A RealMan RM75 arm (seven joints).
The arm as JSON. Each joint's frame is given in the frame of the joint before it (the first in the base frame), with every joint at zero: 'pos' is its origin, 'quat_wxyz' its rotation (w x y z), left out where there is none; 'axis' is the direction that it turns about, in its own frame. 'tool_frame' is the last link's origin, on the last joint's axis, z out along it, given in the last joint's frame.
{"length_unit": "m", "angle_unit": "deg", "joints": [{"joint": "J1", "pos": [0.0, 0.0, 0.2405], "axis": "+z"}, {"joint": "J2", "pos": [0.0, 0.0, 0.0], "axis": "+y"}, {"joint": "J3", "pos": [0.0, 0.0, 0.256], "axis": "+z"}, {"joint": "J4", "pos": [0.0, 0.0, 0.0], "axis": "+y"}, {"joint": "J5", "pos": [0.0, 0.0, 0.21], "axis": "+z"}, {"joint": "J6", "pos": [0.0, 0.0, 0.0], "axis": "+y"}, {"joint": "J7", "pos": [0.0, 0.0, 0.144], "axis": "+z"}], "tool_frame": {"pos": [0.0, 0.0, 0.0]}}
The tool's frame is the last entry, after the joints.
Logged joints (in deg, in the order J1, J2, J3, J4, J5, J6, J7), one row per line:
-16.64 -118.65 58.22 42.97 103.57 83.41 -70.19
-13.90 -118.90 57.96 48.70 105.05 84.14 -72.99
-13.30 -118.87 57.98 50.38 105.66 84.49 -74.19
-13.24 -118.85 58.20 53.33 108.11 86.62 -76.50
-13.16 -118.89 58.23 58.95 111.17 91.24 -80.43
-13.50 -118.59 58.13 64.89 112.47 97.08 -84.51
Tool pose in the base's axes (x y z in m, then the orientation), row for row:
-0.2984 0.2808 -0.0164 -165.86 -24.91 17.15
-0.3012 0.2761 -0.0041 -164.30 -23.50 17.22
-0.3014 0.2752 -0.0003 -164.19 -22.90 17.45
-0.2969 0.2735 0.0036 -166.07 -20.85 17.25
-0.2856 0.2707 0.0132 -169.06 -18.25 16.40
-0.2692 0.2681 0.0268 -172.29 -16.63 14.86
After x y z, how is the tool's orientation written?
As angles about the fixed x, y, z axes (roll, pitch, yaw), in degrees.
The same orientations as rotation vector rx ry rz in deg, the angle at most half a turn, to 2 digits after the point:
-157.01 -28.09 -31.87
-156.08 -28.23 -29.33
-156.13 -28.47 -28.42
-158.79 -27.75 -26.36
-162.91 -26.04 -23.97
-167.09 -23.47 -22.98

